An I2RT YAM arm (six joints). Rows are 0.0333 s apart.
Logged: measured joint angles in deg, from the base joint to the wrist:
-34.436 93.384 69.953 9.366 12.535 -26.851
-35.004 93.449 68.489 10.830 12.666 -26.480
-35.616 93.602 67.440 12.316 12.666 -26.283
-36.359 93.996 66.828 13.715 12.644 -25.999
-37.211 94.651 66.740 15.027 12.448 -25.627
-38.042 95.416 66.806 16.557 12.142 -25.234
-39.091 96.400 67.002 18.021 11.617 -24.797
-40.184 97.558 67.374 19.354 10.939 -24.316
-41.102 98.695 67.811 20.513 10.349 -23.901
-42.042 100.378 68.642 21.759 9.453 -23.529
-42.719 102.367 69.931 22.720 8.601 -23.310
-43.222 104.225 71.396 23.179 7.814 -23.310
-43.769 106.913 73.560 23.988 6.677 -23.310
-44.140 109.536 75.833 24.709 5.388 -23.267
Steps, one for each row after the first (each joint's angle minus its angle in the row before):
-0.568 0.065 -1.464 1.464 0.131 0.371
-0.612 0.153 -1.049 1.486 0.000 0.197
-0.743 0.394 -0.612 1.399 -0.022 0.284
-0.852 0.655 -0.088 1.312 -0.196 0.372
-0.831 0.765 0.066 1.530 -0.306 0.393
-1.049 0.984 0.196 1.464 -0.525 0.437
-1.093 1.158 0.372 1.333 -0.678 0.481
-0.918 1.137 0.437 1.159 -0.590 0.415
-0.940 1.683 0.831 1.246 -0.896 0.372
-0.677 1.989 1.289 0.961 -0.852 0.219
-0.503 1.858 1.465 0.459 -0.787 0.000
-0.547 2.688 2.164 0.809 -1.137 0.000
-0.371 2.623 2.273 0.721 -1.289 0.043

